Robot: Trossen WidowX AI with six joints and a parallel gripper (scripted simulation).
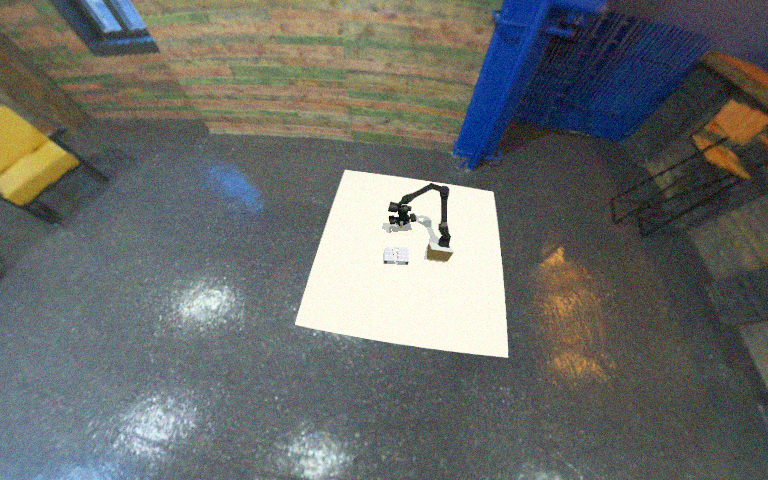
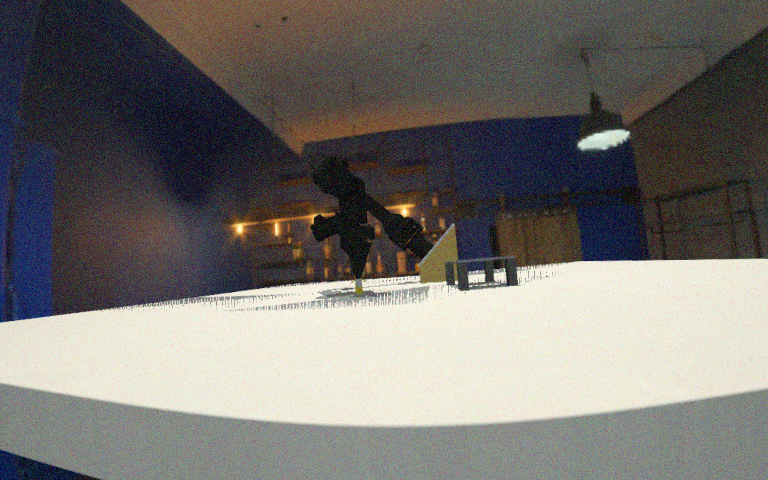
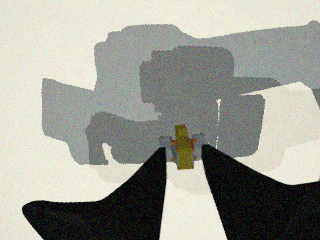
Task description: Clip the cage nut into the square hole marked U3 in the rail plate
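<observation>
The yellow cage nut is 10 mm below my gripper tip.
</observation>
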